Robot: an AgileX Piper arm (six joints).
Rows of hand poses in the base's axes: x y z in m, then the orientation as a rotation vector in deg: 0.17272 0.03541 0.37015 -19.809 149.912 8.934; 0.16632 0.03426 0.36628 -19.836 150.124 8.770; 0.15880 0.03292 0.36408 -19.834 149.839 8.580; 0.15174 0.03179 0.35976 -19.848 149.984 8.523; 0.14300 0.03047 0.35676 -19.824 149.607 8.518; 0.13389 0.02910 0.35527 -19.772 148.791 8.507; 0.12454 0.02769 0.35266 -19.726 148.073 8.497; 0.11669 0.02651 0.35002 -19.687 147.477 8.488; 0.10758 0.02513 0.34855 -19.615 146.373 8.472; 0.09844 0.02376 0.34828 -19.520 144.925 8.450; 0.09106 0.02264 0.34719 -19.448 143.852 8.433; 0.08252 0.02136 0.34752 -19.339 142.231 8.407; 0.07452 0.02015 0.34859 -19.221 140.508 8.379
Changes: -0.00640 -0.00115 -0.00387 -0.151 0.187 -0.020; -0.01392 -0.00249 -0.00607 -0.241 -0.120 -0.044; -0.02098 -0.00362 -0.01039 -0.305 0.016 -0.051; -0.02972 -0.00494 -0.01339 -0.248 -0.357 -0.052; -0.03883 -0.00631 -0.01488 -0.126 -1.164 -0.054; -0.04818 -0.00772 -0.01749 -0.018 -1.875 -0.056; -0.05603 -0.00890 -0.02013 0.070 -2.465 -0.058; -0.06514 -0.01028 -0.02160 0.236 -3.557 -0.060; -0.07428 -0.01165 -0.02187 0.452 -4.990 -0.064; -0.08166 -0.01277 -0.02296 0.613 -6.052 -0.067; -0.09020 -0.01405 -0.02263 0.856 -7.656 -0.071; -0.09820 -0.01526 -0.02156 1.114 -9.362 -0.076
